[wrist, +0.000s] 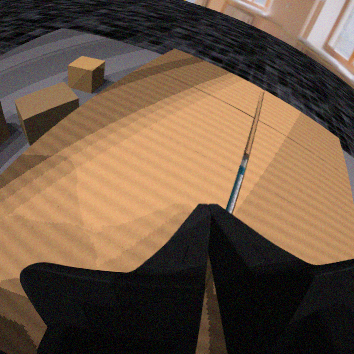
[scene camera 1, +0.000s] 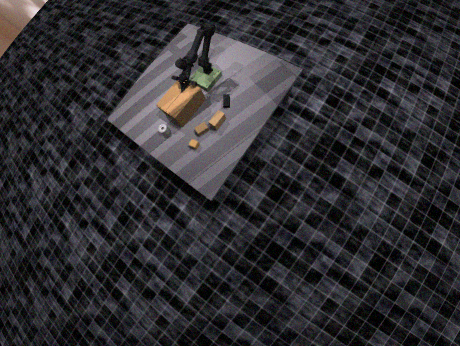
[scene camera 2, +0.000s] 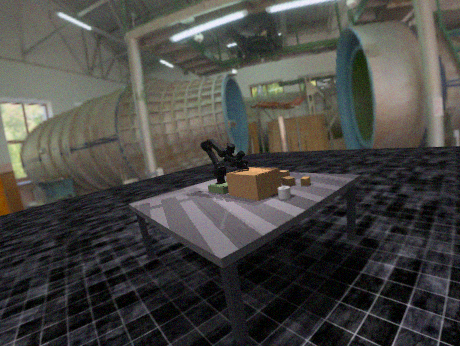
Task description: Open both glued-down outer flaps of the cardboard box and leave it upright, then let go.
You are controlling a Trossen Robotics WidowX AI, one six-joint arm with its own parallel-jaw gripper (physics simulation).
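Places are measured from the arm's base along level axes (x ahead, y left, z up), in metres.
Where they show: gripper, fingertip midpoint: [wrist: 206, 212] [scene camera 1: 181, 92] [scene camera 2: 248, 169]; arm's base, origin of the base link: [scene camera 1: 208, 70] [scene camera 2: 221, 182].
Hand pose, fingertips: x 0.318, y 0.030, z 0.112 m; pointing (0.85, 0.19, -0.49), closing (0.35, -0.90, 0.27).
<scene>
Things, the pixels of their centre, and the offset from my fingertips. Level surfaces: height alone.
- cardboard box, body centre: [wrist: 198, 229] [scene camera 2: 253, 182] [scene camera 1: 181, 101] 0.086 m down, 0.042 m ahead, 0.013 m right
- table, its level: 0.164 m down
- white roll, body centre: [scene camera 2: 284, 192] [scene camera 1: 164, 129] 0.133 m down, 0.302 m ahead, 0.012 m right
- black item, body centre: [scene camera 1: 226, 101] 0.147 m down, 0.172 m back, 0.268 m left
The cardboard box [scene camera 1: 184, 106] [scene camera 2: 252, 184] [wrist: 125, 165] stands upright on the table, and its two outer flaps lie flat, or nearly flat, across its top. A narrow seam between the flaps runs away from the fingertips in the wrist view, with a strip of teal and white showing in it. My gripper [scene camera 1: 184, 88] [wrist: 206, 212] is shut and empty. Its tips are at the top of the box close to the seam, near the box side that faces the arm's base. Whether the tips touch the cardboard cannot be told.
The table [scene camera 1: 240, 135] [scene camera 2: 215, 240] also holds a white roll [scene camera 1: 163, 129] [scene camera 2: 284, 192], small cardboard blocks [scene camera 1: 217, 120] [scene camera 1: 201, 129] [scene camera 1: 193, 144] [wrist: 86, 74] beside the box, a black item [scene camera 1: 226, 100], and a green base plate [scene camera 1: 214, 79] [scene camera 2: 217, 188] under the arm.
</scene>
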